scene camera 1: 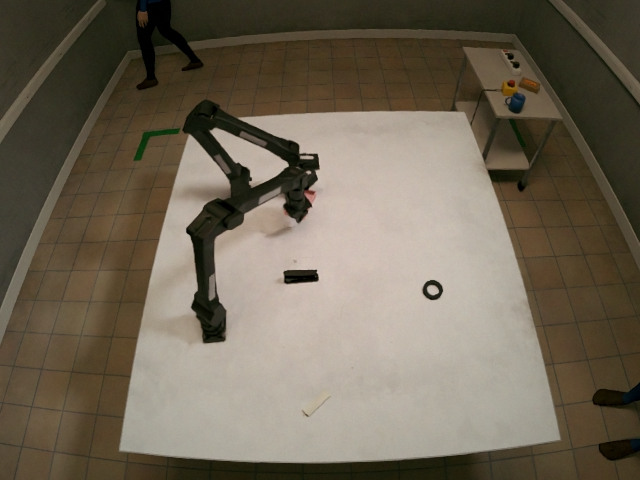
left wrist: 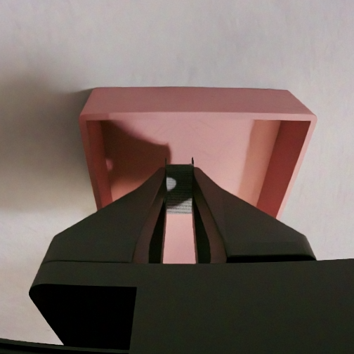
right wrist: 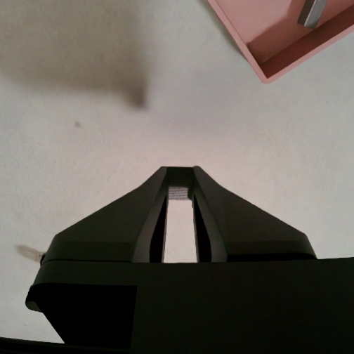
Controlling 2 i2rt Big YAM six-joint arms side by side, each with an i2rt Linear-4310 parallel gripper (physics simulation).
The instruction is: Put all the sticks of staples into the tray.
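Frame: origin at the left arm's base, x ahead, y left, z up, level; centimetres.
Seen in the pictures: right gripper, fingertip midpoint: (scene camera 1: 298, 221); right arm's base, origin of the base link: (scene camera 1: 214, 327).
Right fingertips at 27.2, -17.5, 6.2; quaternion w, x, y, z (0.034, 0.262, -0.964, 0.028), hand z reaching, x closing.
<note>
Offsets run from my right fingertips to a thing's top centre, as dx, dy, dz. "pt": to the spot under its first point. Level surfaces: height alone.
The pink tray {pt +4.7, +18.5, -5.9} (scene camera 1: 311, 195) (left wrist: 200, 101) (right wrist: 310, 50) is partly hidden by the arms in the scene view. My left gripper (left wrist: 179, 177) is over the tray, shut on a stick of staples (left wrist: 179, 190) whose thin end edges stick out past the fingertips. My right gripper (scene camera 1: 296, 219) (right wrist: 179, 176) is beside the tray, above the table, shut on a ribbed grey stick of staples (right wrist: 178, 193). Another view of a grey stick (right wrist: 312, 12) shows in or just over the tray; I cannot tell whether it is the left gripper's. A tiny item {-1.3, -15.3, -5.6} (scene camera 1: 295, 260) lies behind the stapler, too small to identify.
A black stapler {+1.4, -23.3, -0.3} (scene camera 1: 300, 276) lies on the white table {dz -6.1} (scene camera 1: 387, 361). A black ring {+52.3, -29.9, -4.7} (scene camera 1: 432, 282) lies to the right and a pale flat strip {+7.3, -71.8, -5.2} (scene camera 1: 315, 404) near the front. The two arms cross closely near the tray. A side cart (scene camera 1: 483, 69) stands behind right.
</note>
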